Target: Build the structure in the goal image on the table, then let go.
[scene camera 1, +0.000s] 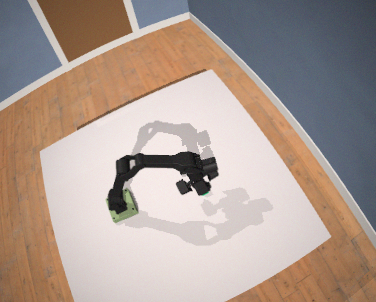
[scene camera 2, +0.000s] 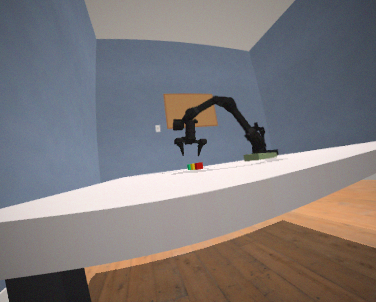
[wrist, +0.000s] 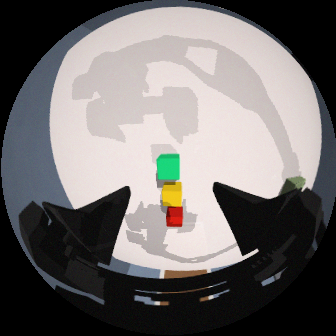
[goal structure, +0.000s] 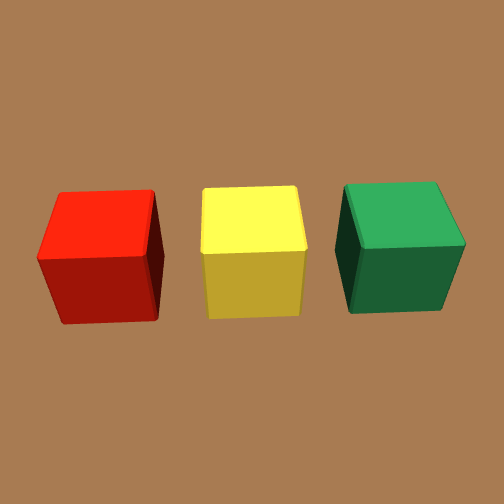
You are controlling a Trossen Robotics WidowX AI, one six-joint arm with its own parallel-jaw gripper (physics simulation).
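Places are measured from the arm's base along level axes (x right, y back, z down), in millimetres.
Pixels of known places: gripper, between the fingertips: (scene camera 2: 190, 156) (wrist: 171, 188); arm's base, origin of its link: (scene camera 1: 120, 206) (scene camera 2: 258, 153).
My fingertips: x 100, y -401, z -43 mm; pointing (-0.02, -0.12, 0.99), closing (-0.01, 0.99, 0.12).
Observation:
Ahead of a thing's pixels: the offset from my fingertips to its top centre. Level surfaces: height alone.
A green cube @[dx +3, dy -9, dz +45 mm] (scene camera 1: 205, 194) (scene camera 2: 189, 167) (wrist: 168, 167), a yellow cube @[dx -51, dy -5, dz +45 mm] (scene camera 2: 193, 166) (wrist: 172, 195) and a red cube @[dx -113, dy -2, dz +45 mm] (scene camera 2: 199, 166) (wrist: 174, 217) stand on the table in a near-straight row, yellow in the middle. They are very close together; whether they touch is hard to tell. In scene camera 1 a green sliver shows beside the gripper, and the arm hides the other cubes. My gripper (scene camera 1: 193, 188) (scene camera 2: 191, 155) (wrist: 171, 188) is open and empty, pointing down a little above the row. In the wrist view the fingers are spread to the left and right of the row.
The arm's green base plate (scene camera 1: 131, 210) (scene camera 2: 260, 157) (wrist: 294, 185) is on the white table @[dz +78 mm] (scene camera 1: 165, 270) (scene camera 2: 100, 197) (wrist: 240, 145). The arm arches from it to the gripper, well above the table. Arm shadows lie across the table around the cubes.

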